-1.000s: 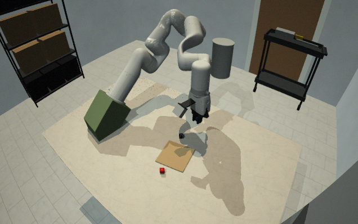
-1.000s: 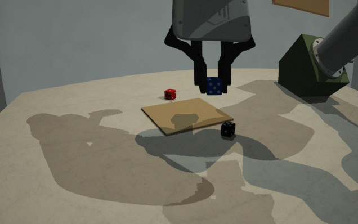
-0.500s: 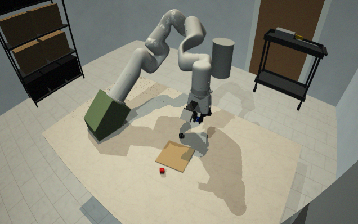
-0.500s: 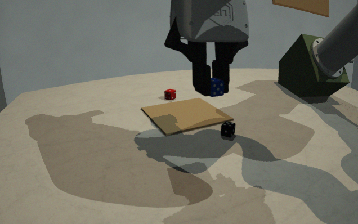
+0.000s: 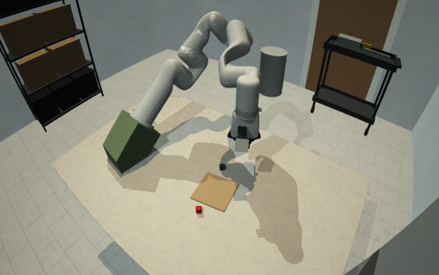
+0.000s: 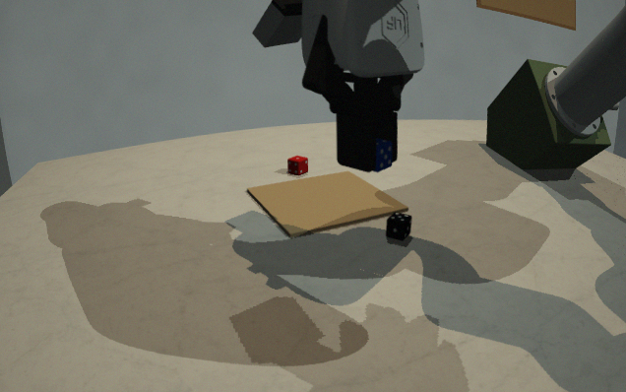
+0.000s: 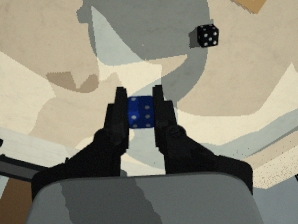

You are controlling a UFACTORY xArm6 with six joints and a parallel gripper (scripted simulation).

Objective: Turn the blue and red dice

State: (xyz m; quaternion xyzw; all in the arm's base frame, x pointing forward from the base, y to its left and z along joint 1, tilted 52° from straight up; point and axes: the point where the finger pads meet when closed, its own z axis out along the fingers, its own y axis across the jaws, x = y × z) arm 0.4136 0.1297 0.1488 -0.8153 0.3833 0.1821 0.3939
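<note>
My hand is 110 mm above the black die, 70 mm to the left of it and 50 mm past it. Round my hand: blue die (10 mm below); then tan mat (170 mm to the right, 120 mm below, 10 mm ahead); then red die (270 mm to the right, 110 mm below, 30 mm ahead).
</note>
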